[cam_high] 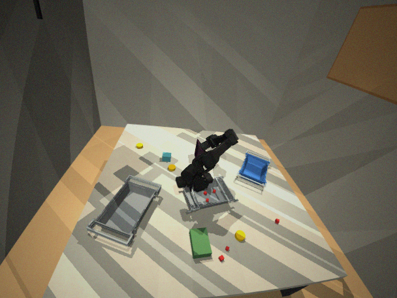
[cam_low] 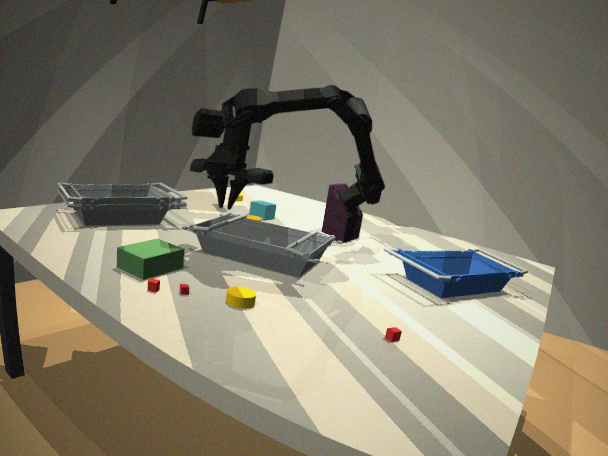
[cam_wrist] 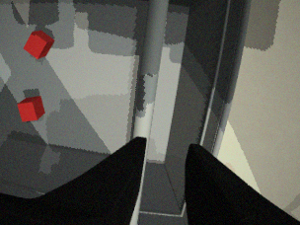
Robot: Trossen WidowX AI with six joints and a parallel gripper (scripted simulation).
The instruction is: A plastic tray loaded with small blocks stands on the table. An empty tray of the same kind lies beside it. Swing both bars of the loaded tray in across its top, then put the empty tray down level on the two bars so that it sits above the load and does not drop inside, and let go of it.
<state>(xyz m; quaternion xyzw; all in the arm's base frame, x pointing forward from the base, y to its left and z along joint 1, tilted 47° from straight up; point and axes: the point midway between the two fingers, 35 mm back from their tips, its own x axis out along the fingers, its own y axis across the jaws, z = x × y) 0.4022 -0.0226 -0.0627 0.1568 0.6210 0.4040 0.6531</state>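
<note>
The blue tray lies 310 mm behind my gripper tip, 460 mm to the left of it and 50 mm below it. Round my gripper tip: cyan cube (350 mm behind, 190 mm to the right, 70 mm below); green block (240 mm ahead, 50 mm to the left, 70 mm below).
</note>
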